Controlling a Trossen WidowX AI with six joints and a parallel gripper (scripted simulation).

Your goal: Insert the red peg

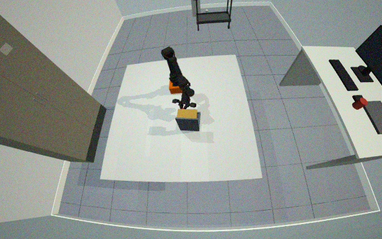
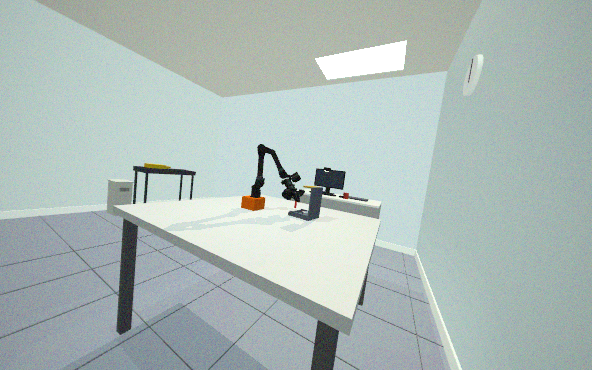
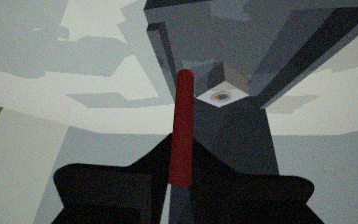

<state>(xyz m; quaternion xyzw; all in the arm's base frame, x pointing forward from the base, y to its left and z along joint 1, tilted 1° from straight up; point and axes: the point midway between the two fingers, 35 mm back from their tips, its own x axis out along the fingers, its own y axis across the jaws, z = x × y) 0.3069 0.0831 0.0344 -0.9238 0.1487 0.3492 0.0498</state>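
The yellow roof is 7 cm ahead of my gripper tip, 5 cm to the left of it and 12 cm above it. Also, from my gripper tip: red peg 3 cm behind, 1 cm to the left, 1 cm below.
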